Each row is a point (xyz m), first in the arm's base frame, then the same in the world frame.
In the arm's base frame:
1: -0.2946 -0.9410 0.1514
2: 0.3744 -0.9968 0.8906
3: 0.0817 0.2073 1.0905
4: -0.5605 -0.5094 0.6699
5: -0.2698 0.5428 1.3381
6: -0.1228 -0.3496 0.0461
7: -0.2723 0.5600 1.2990
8: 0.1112 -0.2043 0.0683
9: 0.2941 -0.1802 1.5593
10: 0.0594 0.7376 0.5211
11: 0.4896 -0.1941 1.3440
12: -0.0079 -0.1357 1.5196
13: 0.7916 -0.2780 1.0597
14: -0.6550 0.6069 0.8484
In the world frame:
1: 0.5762 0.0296 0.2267
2: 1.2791 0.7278 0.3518
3: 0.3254 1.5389 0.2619
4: 0.2483 0.5509 0.6096
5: -0.0722 1.7881 0.5398
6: 0.2679 0.4146 -0.1568
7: -0.0964 1.7729 0.5078
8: 0.3372 0.6130 -0.3362
9: 0.8621 1.6702 0.5934
10: -0.2045 1.5078 -0.3074
11: 0.9457 1.5945 0.3249
12: 0.6137 1.5594 0.7376
13: 1.1302 1.4681 -0.0343
14: -0.5163 1.3653 0.4116

